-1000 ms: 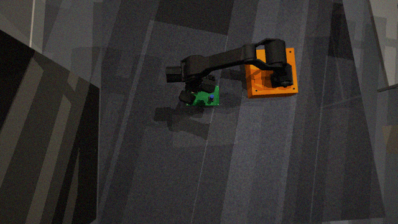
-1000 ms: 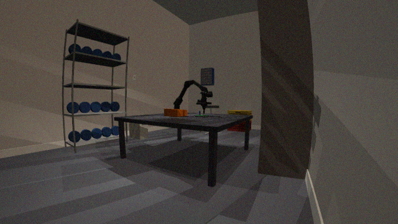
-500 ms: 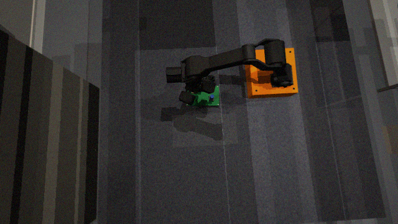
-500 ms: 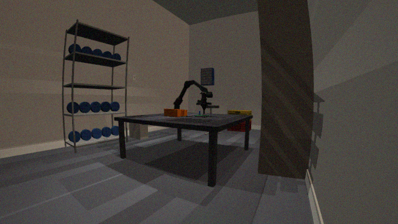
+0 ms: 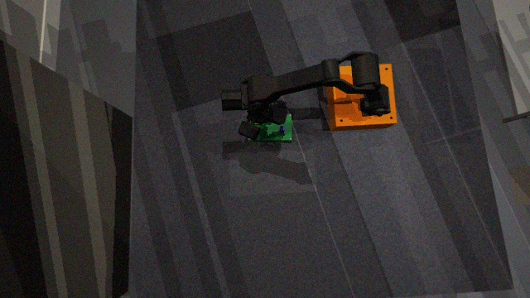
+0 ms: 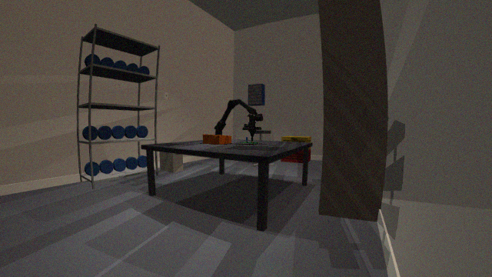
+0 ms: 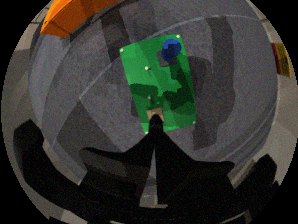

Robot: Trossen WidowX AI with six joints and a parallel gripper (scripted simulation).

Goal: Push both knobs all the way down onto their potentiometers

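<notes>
Now: gripper tip 2 cm above the dark knob. The rest, counted from my gripper tip: blue knob 8 cm behind, 4 cm to the left, 2 cm below.
</notes>
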